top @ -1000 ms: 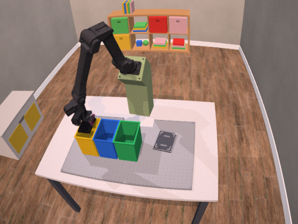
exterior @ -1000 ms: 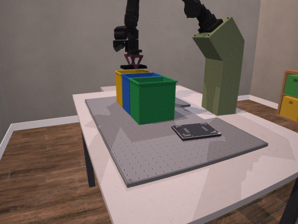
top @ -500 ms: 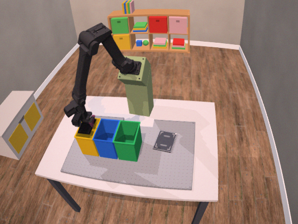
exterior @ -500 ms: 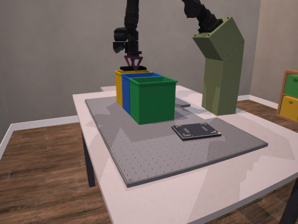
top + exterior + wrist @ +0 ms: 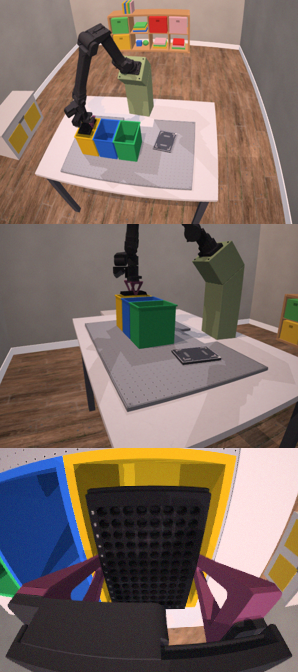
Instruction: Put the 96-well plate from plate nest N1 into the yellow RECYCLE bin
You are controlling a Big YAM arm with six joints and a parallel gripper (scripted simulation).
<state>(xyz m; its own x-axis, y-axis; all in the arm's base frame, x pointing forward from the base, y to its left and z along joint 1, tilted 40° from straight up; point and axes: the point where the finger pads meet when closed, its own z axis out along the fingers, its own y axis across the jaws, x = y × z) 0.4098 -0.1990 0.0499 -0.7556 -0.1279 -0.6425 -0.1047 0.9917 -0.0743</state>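
My hand is 11 cm above the yellow bin. From my hand the other things lie so: black 96-well plate: right at my hand; then blue bin: 13 cm to the left, 11 cm below, 2 cm behind; then green bin: 26 cm to the left, 11 cm below, 4 cm behind.
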